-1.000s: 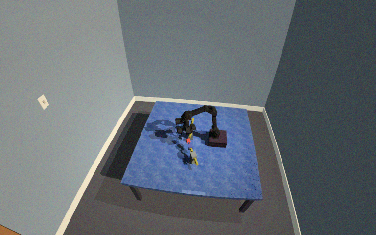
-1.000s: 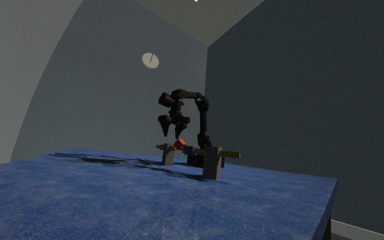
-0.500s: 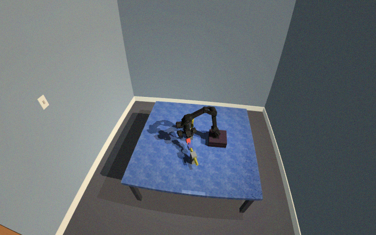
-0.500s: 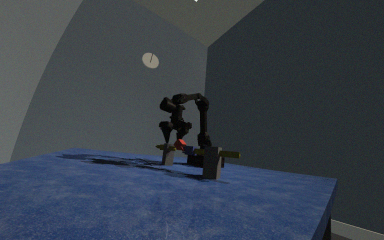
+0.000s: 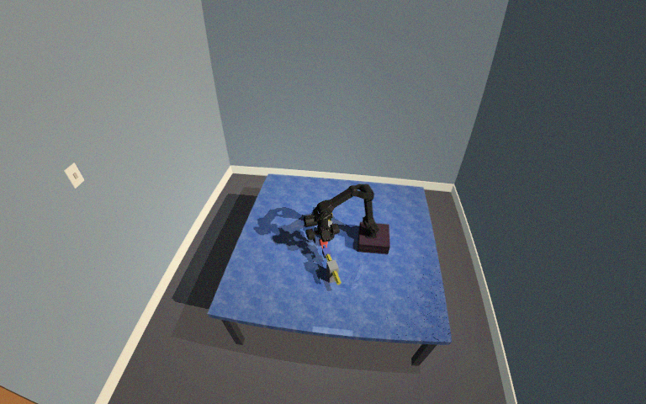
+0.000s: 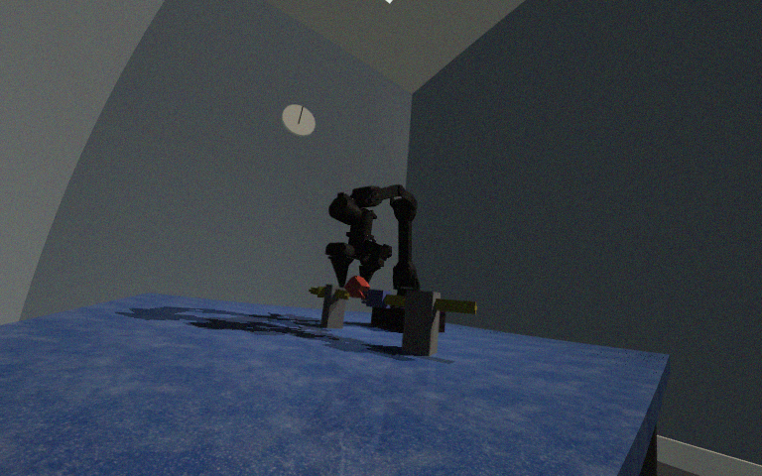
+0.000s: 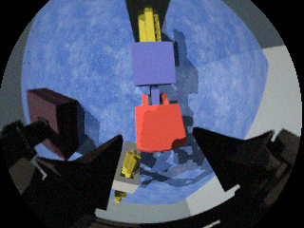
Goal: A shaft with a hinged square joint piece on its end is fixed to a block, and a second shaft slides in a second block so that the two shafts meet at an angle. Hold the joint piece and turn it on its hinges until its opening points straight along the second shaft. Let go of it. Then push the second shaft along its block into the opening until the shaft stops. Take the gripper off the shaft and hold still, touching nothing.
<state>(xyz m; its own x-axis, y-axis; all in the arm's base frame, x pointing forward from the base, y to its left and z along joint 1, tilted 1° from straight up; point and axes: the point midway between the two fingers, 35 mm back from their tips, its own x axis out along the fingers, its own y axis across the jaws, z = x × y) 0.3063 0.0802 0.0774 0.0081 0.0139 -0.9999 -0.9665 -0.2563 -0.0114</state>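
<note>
My gripper tip is now 10 mm to the right of the red joint piece.
</note>
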